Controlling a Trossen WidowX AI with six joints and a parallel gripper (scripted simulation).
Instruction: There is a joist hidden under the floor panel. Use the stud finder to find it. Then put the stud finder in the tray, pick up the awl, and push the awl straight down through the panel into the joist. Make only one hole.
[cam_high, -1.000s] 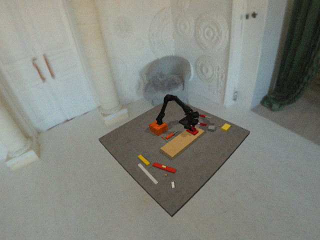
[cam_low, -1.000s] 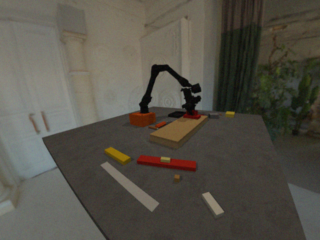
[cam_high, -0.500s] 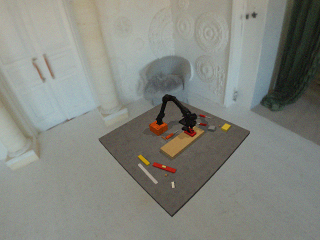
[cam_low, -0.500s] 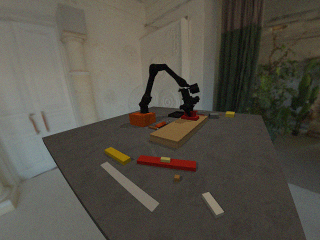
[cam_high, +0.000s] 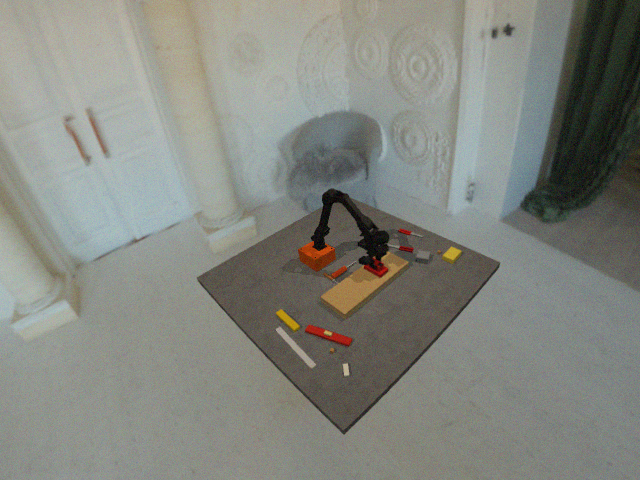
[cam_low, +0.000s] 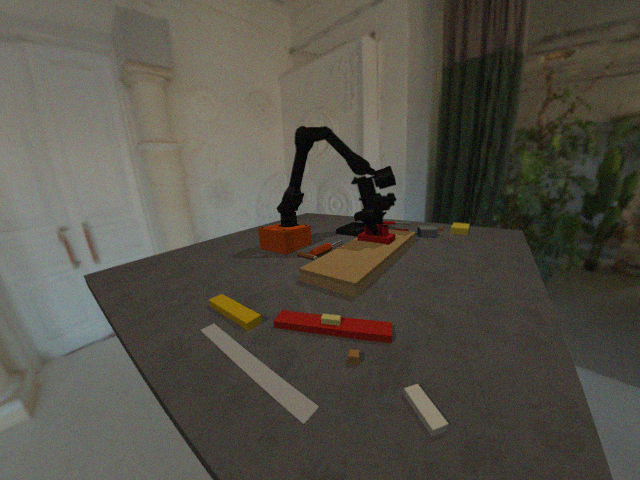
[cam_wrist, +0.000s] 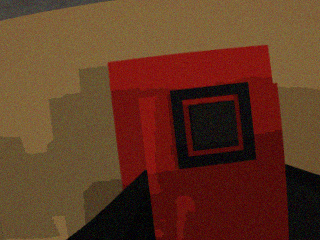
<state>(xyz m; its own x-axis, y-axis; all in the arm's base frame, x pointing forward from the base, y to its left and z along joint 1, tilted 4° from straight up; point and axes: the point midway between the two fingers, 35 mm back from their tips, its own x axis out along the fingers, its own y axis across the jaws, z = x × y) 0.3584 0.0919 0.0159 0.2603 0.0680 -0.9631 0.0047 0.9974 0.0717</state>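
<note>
Now: the black tray 22 cm to the left of my gripper tip, 22 cm behind it and 5 cm below it. Round my gripper tip: grey block: 28 cm to the left, 11 cm ahead, 5 cm below; then red stud finder: 2 cm above, 1 cm ahead; then orange-handled awl: 17 cm behind, 6 cm to the right, 5 cm below.
</note>
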